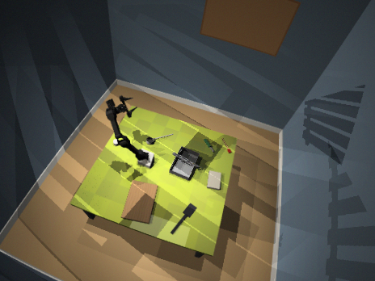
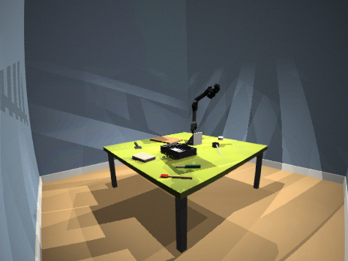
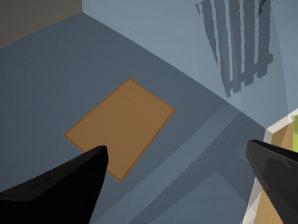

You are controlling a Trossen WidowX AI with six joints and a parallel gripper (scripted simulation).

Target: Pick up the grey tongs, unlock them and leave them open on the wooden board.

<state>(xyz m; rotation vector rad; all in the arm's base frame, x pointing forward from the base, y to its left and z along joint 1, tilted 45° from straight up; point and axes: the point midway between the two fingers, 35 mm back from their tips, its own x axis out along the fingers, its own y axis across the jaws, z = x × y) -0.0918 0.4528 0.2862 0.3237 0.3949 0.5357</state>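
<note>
My gripper tip is now 59 cm above the roasting tin, 51 cm short of it and 6 cm to the left of it. Round my gripper tip: yellow piece: 60 cm ahead, 54 cm below, 7 cm to the right; then wooden board: 61 cm below, 55 cm to the right, 23 cm ahead; then small white puck: 60 cm below, 22 cm behind, 5 cm to the right.
</note>
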